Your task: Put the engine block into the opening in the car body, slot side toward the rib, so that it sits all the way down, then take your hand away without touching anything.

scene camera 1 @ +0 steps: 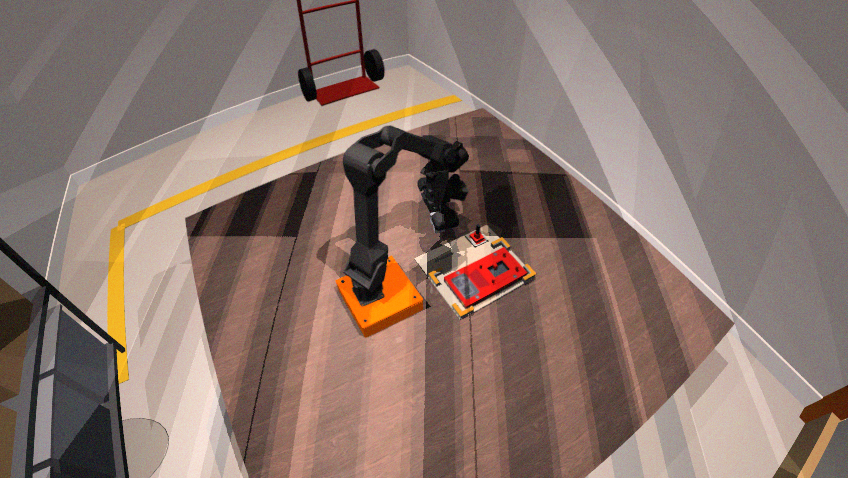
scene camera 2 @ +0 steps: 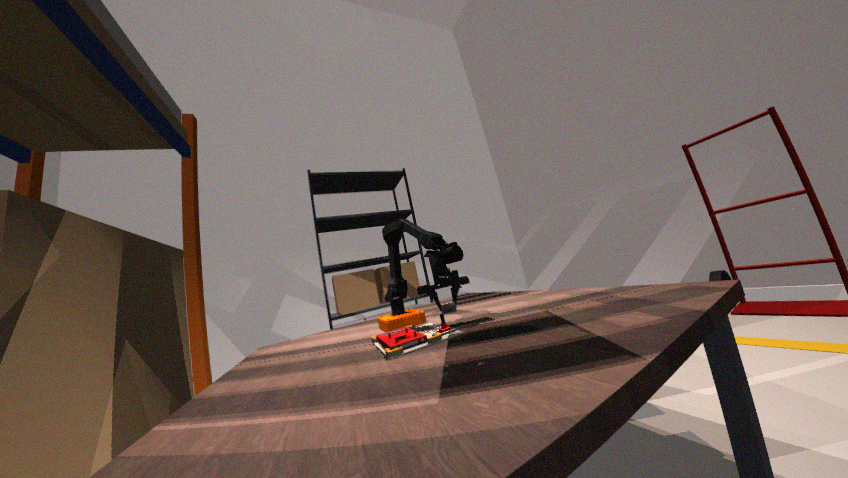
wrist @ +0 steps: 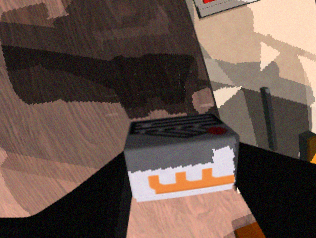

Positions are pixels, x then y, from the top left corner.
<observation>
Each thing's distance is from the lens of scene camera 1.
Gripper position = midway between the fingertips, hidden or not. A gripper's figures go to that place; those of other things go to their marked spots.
my gripper [scene camera 1: 437, 223]: 1.13 m
car body [scene camera 1: 479, 281]: 1.04 m
</observation>
